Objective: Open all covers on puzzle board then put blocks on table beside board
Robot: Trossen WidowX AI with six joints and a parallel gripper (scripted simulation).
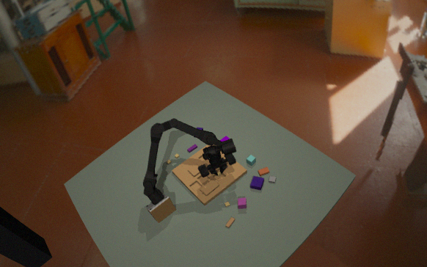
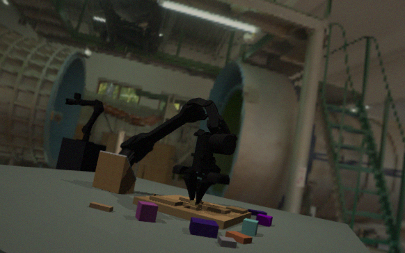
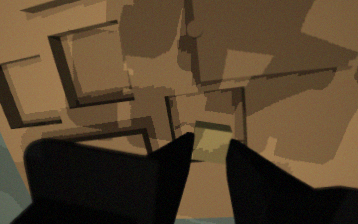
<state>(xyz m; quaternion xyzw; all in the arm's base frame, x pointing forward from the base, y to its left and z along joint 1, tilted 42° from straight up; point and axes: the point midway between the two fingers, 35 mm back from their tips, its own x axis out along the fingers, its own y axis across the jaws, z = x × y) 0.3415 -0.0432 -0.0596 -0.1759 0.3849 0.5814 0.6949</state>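
My gripper tip is 210 mm to the left of the magenta block, 40 mm past it and 20 mm above it. Also, from my gripper tip: teal block (190 mm ahead, 60 mm to the right, 20 mm below); violet block (190 mm ahead, 150 mm to the left, 30 mm below); orange block (180 mm ahead, 150 mm to the right, 30 mm below).
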